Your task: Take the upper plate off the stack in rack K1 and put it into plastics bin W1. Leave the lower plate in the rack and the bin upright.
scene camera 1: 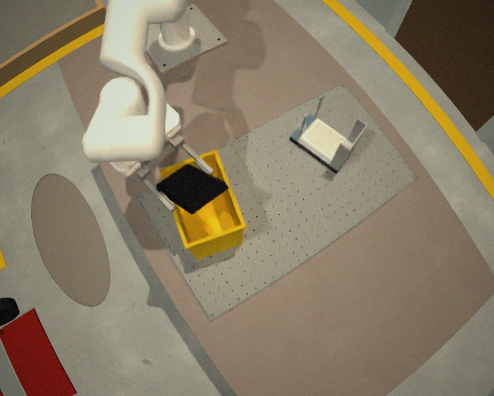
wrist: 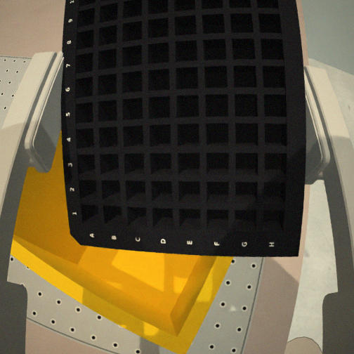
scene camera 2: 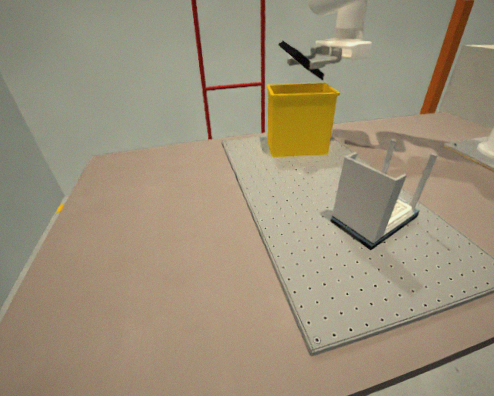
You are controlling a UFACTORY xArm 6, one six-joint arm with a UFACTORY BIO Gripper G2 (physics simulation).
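Frame: origin at the arm's base, x ahead, y left, z up, level; centimetres.
Seen in the pictures: hand at its tool point: (scene camera 1: 185,184) (scene camera 2: 305,62); arm's base at its link origin: (scene camera 1: 176,38).
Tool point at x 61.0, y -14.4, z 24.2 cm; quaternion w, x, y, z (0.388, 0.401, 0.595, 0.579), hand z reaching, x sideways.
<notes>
Pixels of each thing's middle, then the offset from my tool point to it. Level surfaces: height alone.
- black upper plate at the middle of its body: (scene camera 1: 189,186) (scene camera 2: 302,60) dz +0.7, dx +1.1, dy +0.6 cm
- yellow bin W1 at the middle of its body: (scene camera 1: 204,209) (scene camera 2: 298,119) dz -15.3, dx +1.4, dy +2.0 cm
- pale lower plate at the middle of its body: (scene camera 2: 375,211) (scene camera 1: 327,142) dz -21.6, dx -5.1, dy +38.9 cm
- rack K1 at the middle of its body: (scene camera 2: 384,190) (scene camera 1: 327,132) dz -16.9, dx -5.9, dy +38.4 cm
- perforated grey board at its surface level: dz -24.3 cm
The black upper plate (scene camera 1: 200,199) (scene camera 2: 286,47) (wrist: 177,107) is held tilted by its two sides, above the bin's opening. My gripper (scene camera 1: 191,189) (scene camera 2: 301,63) (wrist: 178,173) is shut on it. In the scene camera 2 view the plate's low edge is a little above the rim. The yellow bin W1 (scene camera 1: 220,245) (scene camera 2: 300,122) (wrist: 100,306) stands upright; the plate hides part of its opening in the scene camera 1 and wrist views. The pale lower plate (scene camera 1: 322,140) (scene camera 2: 400,210) lies flat in rack K1 (scene camera 1: 341,156) (scene camera 2: 367,200).
The bin and rack stand on a perforated grey board (scene camera 1: 300,215) (scene camera 2: 310,280) (wrist: 221,305), well apart. The rack has a tall panel and thin upright posts. The robot's base plate (scene camera 1: 210,42) is at the top of the scene camera 1 view. A red frame (scene camera 2: 233,86) is behind the table.
</notes>
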